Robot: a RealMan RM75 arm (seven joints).
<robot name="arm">
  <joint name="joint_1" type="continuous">
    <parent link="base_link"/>
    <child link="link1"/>
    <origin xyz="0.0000 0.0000 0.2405" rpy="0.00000 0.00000 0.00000"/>
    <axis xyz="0 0 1"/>
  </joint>
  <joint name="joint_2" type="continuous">
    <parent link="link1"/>
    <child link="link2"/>
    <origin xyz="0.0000 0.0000 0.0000" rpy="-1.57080 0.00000 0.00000"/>
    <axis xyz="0 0 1"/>
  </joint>
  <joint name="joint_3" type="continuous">
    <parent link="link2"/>
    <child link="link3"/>
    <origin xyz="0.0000 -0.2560 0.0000" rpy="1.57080 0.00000 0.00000"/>
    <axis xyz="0 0 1"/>
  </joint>
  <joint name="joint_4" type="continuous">
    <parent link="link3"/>
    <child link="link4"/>
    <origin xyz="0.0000 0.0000 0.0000" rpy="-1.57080 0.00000 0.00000"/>
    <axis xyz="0 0 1"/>
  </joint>
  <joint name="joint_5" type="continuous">
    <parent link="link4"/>
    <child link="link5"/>
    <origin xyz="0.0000 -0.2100 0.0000" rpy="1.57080 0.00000 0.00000"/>
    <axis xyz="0 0 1"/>
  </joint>
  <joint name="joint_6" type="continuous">
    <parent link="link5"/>
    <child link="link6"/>
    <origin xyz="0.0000 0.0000 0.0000" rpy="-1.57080 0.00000 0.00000"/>
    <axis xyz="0 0 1"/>
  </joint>
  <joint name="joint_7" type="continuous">
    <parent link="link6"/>
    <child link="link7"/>
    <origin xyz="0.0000 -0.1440 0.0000" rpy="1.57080 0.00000 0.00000"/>
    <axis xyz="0 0 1"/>
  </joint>
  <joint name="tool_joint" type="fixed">
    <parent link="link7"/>
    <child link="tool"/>
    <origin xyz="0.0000 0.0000 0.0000" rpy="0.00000 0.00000 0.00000"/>
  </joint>
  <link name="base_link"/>
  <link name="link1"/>
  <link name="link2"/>
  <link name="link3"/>
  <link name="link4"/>
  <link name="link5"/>
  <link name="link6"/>
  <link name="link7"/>
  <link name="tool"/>
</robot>
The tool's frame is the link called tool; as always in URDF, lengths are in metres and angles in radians. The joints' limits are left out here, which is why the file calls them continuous.
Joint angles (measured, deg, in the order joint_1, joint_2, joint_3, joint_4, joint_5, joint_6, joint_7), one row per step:
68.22 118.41 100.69 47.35 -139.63 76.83 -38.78
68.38 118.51 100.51 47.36 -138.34 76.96 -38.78
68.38 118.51 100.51 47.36 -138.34 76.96 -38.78
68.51 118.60 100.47 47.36 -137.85 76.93 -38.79
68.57 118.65 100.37 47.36 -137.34 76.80 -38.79
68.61 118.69 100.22 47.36 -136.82 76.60 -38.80
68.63 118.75 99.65 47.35 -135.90 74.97 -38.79
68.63 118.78 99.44 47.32 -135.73 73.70 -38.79
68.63 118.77 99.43 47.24 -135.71 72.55 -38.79
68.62 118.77 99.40 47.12 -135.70 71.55 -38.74
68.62 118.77 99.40 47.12 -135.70 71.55 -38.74
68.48 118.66 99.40 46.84 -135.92 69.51 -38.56
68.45 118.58 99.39 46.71 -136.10 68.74 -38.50
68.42 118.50 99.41 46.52 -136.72 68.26 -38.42
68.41 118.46 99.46 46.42 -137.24 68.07 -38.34
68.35 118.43 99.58 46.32 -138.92 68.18 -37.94
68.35 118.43 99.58 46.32 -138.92 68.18 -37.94
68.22 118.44 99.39 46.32 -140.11 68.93 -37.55
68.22 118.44 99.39 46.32 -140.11 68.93 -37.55
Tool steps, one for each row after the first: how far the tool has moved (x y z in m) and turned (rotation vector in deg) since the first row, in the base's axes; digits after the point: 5 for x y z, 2 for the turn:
-0.00366 -0.00241 -0.00213 -0.80 0.97 -0.05
-0.00366 -0.00241 -0.00213 -0.80 0.97 -0.05
-0.00576 -0.00334 -0.00324 -1.09 1.41 0.01
-0.00740 -0.00401 -0.00419 -1.29 1.86 0.06
-0.00894 -0.00458 -0.00516 -1.44 2.30 0.14
-0.01262 -0.00329 -0.00731 -0.75 3.44 0.75
-0.01437 -0.00124 -0.00799 0.10 4.02 1.21
-0.01555 0.00121 -0.00791 1.01 4.55 1.52
-0.01627 0.00326 -0.00799 1.78 4.98 1.70
-0.01627 0.00326 -0.00799 1.78 4.98 1.70
-0.01604 0.00828 -0.00701 3.60 5.64 1.89
-0.01575 0.01045 -0.00631 4.35 5.77 2.01
-0.01397 0.01254 -0.00539 5.03 5.38 2.07
-0.01266 0.01377 -0.00470 5.44 5.02 2.09
-0.00844 0.01567 -0.00307 6.16 3.64 1.95
-0.00844 0.01567 -0.00307 6.16 3.64 1.95
-0.00409 0.01503 -0.00272 6.07 2.18 1.62
-0.00409 0.01503 -0.00272 6.07 2.18 1.62

